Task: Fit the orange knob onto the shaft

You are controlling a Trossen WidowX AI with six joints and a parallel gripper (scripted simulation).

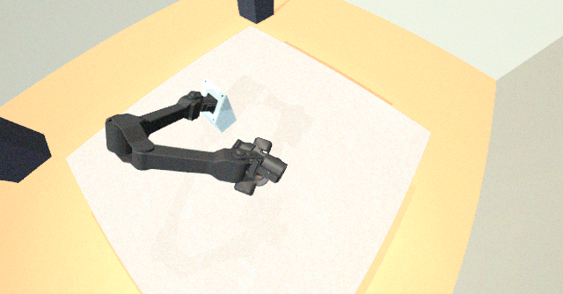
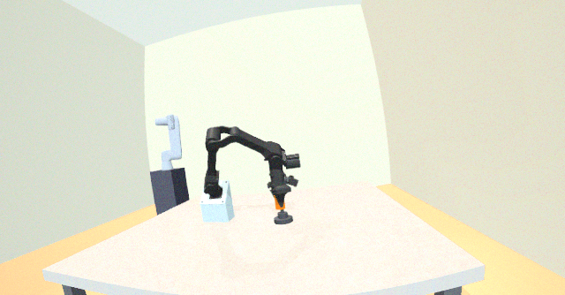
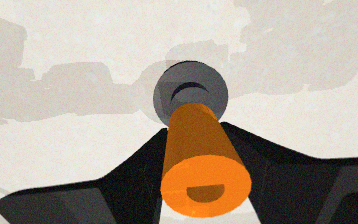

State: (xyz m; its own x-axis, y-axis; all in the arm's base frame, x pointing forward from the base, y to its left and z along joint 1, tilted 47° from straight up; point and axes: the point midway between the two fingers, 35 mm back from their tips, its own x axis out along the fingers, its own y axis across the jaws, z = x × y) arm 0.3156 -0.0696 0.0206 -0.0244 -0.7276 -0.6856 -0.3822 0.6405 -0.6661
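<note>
My gripper tip is now 4 cm above the pedestal with shaft. Also, from my gripper tip: orange knob 2 cm above.
</note>
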